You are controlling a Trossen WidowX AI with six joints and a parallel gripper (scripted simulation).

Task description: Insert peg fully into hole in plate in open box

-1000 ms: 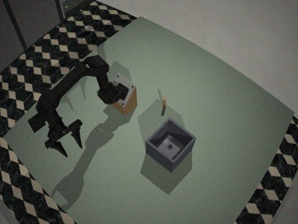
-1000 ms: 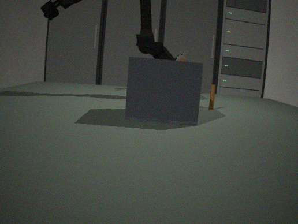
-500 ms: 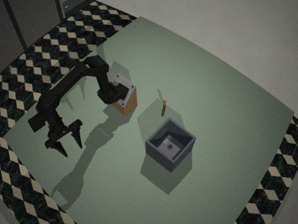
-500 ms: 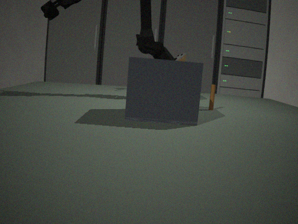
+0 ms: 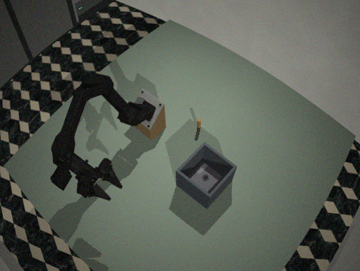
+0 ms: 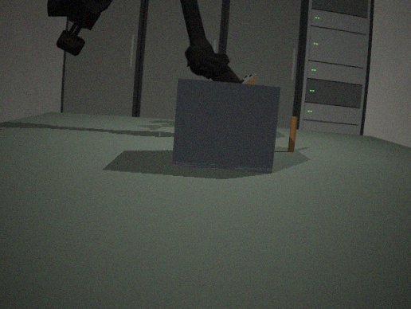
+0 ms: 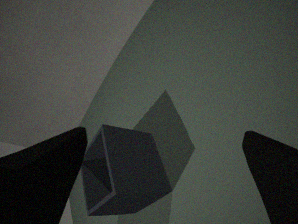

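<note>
Right now the orange peg is 1 cm ahead of my hand, 49 cm to the left of it and 21 cm below it. Round my hand: holed plate 18 cm ahead, 31 cm to the left, 21 cm below.
</note>
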